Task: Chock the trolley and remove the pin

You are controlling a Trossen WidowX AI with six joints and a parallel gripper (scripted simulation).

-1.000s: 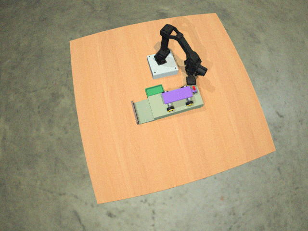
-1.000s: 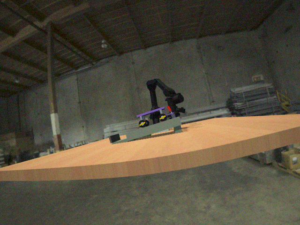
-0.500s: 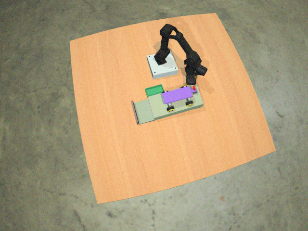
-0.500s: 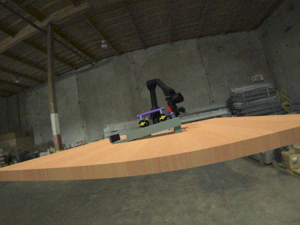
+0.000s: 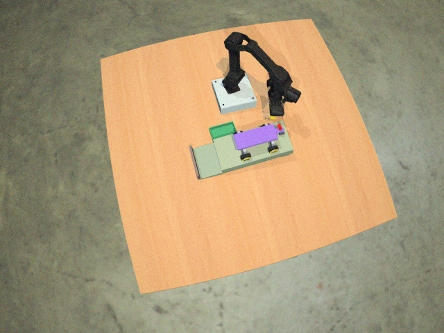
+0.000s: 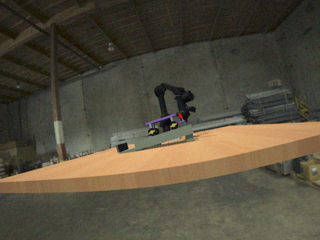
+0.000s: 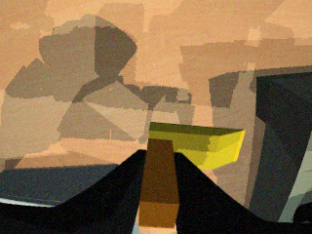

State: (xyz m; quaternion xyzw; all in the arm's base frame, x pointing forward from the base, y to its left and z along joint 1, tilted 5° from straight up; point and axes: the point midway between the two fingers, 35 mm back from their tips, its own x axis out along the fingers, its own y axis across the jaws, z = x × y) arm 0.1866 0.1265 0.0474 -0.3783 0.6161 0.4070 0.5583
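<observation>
Right now the green tray is 250 mm to the right of my gripper tip and 100 mm below it. Also, from my gripper tip: yellow chock (20 mm ahead, 10 mm to the right, 10 mm below); then purple trolley (160 mm to the right, 140 mm ahead, 20 mm above); then red-headed stop pin (140 mm ahead, 50 mm above, 40 mm to the right).
</observation>
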